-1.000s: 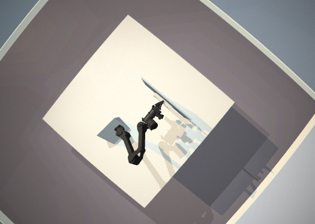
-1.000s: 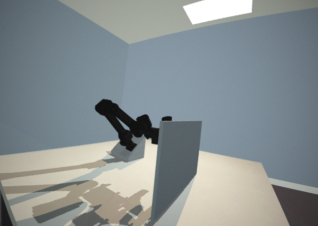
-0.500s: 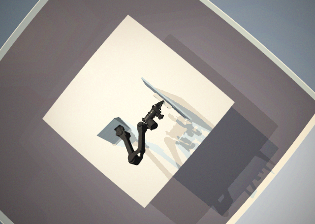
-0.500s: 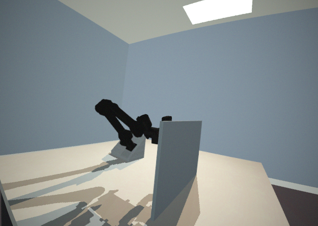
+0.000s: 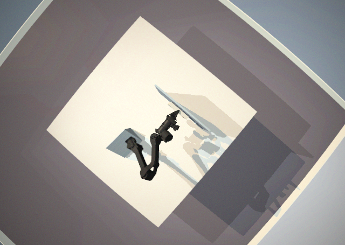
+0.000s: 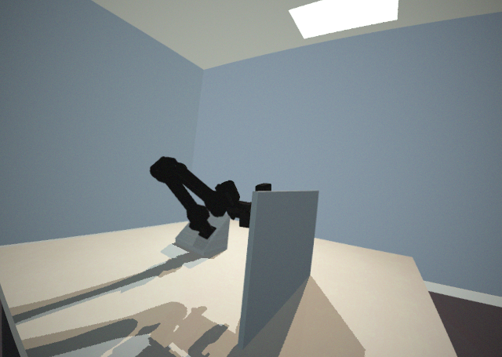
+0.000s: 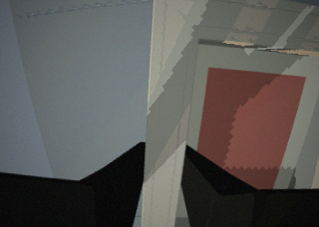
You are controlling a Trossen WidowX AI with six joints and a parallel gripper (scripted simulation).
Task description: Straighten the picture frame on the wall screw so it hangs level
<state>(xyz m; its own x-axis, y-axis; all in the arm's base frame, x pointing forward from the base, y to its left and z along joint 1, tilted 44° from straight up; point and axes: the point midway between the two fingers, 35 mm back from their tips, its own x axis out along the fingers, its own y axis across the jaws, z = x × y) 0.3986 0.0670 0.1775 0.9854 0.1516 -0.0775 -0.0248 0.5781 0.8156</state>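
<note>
Now: gripper tip 50 mm above the picture frame and 10 mm to the right of it. From my gripper tip the other things lie so: grey-blue wall panel (70 mm below, 20 mm ahead, 10 mm to the right).
</note>
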